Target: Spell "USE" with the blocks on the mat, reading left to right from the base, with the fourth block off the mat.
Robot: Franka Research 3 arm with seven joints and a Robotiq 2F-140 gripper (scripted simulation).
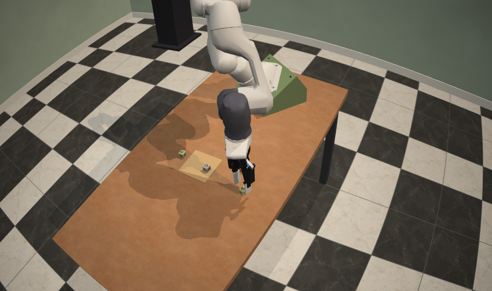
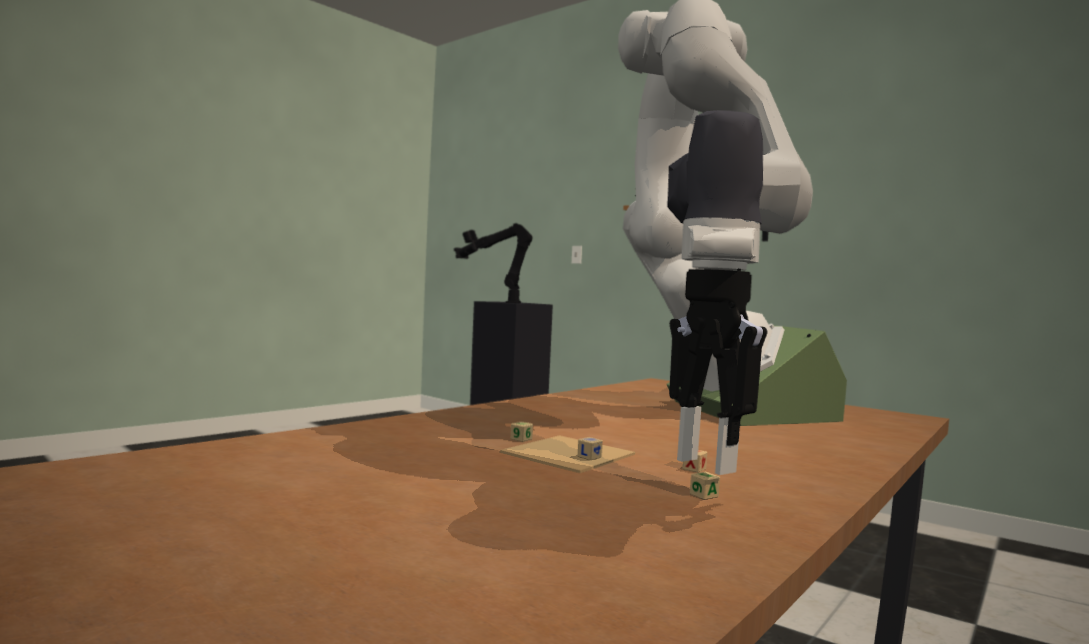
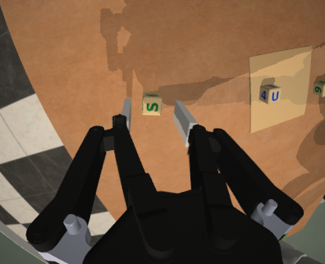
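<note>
Now: hand 5 cm above the S block. From my hand the other things lie so: U block (4 cm behind, 19 cm to the right, 5 cm below); then E block (10 cm behind, 6 cm to the right, 5 cm below); then mat (4 cm behind, 23 cm to the right, 6 cm below).
</note>
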